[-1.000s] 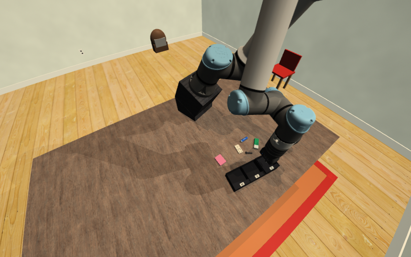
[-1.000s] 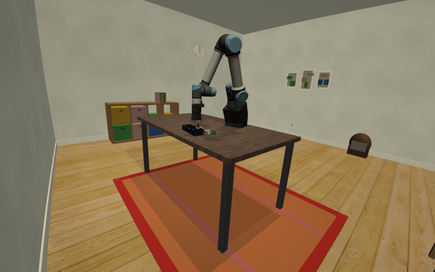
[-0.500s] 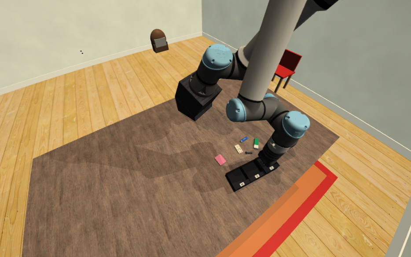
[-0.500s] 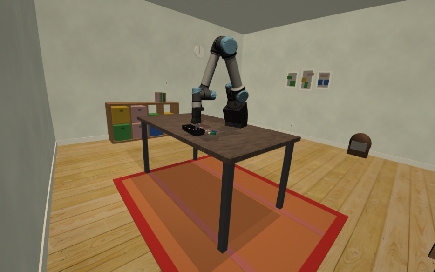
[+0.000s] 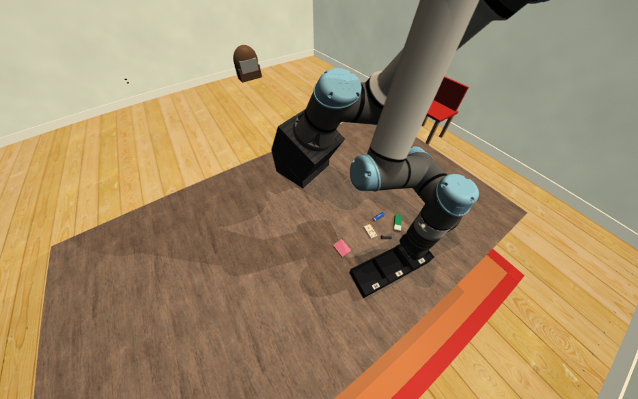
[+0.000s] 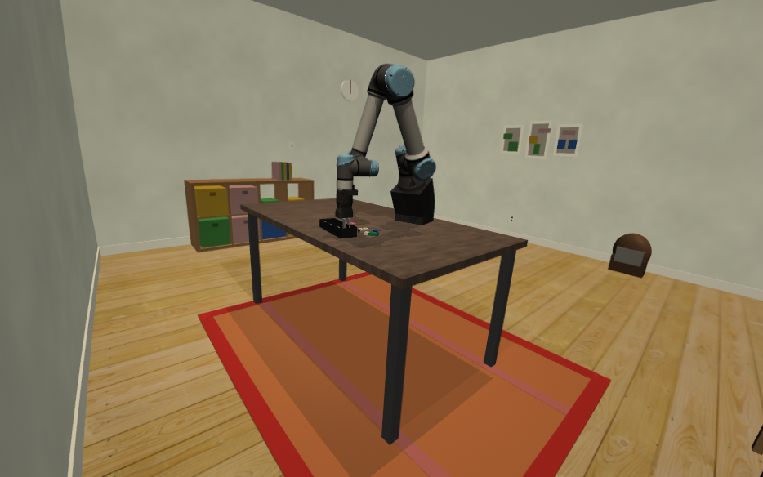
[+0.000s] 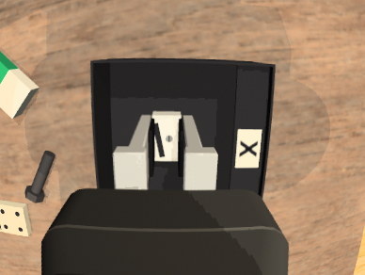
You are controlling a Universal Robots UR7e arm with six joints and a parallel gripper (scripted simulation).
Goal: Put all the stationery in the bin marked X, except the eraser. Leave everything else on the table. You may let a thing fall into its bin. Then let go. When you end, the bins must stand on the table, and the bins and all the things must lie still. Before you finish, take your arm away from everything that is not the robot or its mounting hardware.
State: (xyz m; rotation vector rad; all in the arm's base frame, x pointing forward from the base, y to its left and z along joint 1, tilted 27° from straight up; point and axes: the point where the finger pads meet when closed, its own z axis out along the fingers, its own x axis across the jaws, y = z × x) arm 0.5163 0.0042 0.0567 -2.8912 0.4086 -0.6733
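Right now my hand is 1 cm above the pencil sharpener. The rest, counted from my hand: white eraser 10 cm behind, 6 cm to the left, 3 cm below; black bolt 9 cm behind, 3 cm below, 1 cm to the right; black three-part bin 8 cm to the right, 1 cm below, 1 cm behind.
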